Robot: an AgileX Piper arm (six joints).
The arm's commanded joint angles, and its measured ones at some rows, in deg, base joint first. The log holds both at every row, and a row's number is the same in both.
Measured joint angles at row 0:
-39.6, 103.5, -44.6, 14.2, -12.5, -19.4
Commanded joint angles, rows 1 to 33:
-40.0, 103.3, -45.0, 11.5, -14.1, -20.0
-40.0, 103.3, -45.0, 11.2, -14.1, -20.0
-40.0, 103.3, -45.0, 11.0, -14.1, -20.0
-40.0, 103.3, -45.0, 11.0, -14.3, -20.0
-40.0, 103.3, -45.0, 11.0, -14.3, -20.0
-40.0, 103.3, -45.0, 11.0, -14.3, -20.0
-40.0, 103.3, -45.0, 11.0, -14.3, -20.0
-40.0, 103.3, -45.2, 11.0, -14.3, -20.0
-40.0, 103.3, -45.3, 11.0, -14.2, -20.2
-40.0, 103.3, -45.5, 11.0, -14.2, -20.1
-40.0, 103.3, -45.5, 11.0, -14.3, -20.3
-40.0, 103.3, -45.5, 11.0, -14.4, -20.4
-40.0, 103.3, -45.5, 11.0, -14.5, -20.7
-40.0, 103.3, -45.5, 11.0, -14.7, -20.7
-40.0, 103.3, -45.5, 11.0, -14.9, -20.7
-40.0, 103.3, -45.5, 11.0, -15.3, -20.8
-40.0, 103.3, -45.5, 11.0, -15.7, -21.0
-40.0, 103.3, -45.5, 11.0, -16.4, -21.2
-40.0, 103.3, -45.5, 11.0, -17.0, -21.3
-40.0, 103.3, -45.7, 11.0, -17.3, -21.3
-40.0, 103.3, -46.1, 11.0, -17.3, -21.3
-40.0, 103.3, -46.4, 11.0, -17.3, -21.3
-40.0, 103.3, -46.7, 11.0, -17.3, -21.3
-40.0, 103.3, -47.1, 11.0, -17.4, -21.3
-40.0, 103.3, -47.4, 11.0, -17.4, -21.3
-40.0, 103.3, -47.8, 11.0, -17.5, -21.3
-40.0, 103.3, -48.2, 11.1, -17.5, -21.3
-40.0, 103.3, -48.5, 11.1, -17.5, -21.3
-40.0, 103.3, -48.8, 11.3, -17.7, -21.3
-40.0, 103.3, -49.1, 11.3, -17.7, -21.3
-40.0, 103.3, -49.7, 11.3, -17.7, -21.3
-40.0, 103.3, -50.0, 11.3, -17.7, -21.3
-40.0, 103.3, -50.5, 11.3, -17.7, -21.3
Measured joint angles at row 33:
-39.6, 103.6, -48.6, 11.7, -15.1, -21.0
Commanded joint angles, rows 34 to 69:
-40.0, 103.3, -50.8, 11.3, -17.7, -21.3
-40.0, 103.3, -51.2, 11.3, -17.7, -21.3
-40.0, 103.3, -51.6, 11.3, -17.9, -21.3
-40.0, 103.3, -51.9, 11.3, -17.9, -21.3
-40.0, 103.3, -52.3, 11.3, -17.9, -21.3
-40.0, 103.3, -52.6, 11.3, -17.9, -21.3
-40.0, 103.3, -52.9, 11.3, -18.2, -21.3
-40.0, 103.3, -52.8, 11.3, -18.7, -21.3
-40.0, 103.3, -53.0, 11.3, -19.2, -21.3
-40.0, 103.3, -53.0, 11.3, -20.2, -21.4
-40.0, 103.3, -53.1, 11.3, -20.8, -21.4
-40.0, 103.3, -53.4, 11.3, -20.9, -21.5
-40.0, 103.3, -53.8, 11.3, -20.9, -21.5
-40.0, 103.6, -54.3, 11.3, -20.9, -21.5
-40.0, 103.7, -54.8, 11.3, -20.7, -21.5
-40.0, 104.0, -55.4, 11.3, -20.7, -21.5
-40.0, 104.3, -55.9, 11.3, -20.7, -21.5
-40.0, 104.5, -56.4, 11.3, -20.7, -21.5
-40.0, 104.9, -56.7, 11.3, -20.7, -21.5
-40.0, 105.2, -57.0, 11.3, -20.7, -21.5
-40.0, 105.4, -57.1, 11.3, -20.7, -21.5
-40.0, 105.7, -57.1, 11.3, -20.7, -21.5
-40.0, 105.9, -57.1, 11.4, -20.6, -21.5
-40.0, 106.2, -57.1, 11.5, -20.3, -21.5
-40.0, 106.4, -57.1, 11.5, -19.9, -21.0
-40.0, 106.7, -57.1, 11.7, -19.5, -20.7
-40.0, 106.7, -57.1, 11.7, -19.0, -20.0
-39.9, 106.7, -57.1, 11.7, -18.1, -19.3
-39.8, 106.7, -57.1, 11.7, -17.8, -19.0
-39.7, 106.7, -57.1, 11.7, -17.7, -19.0
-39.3, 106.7, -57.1, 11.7, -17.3, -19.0
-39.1, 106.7, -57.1, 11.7, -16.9, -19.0
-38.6, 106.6, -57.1, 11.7, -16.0, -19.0
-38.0, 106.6, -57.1, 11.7, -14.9, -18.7
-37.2, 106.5, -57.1, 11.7, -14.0, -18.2
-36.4, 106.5, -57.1, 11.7, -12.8, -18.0
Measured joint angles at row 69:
-39.0, 106.8, -56.8, 11.5, -16.0, -19.0
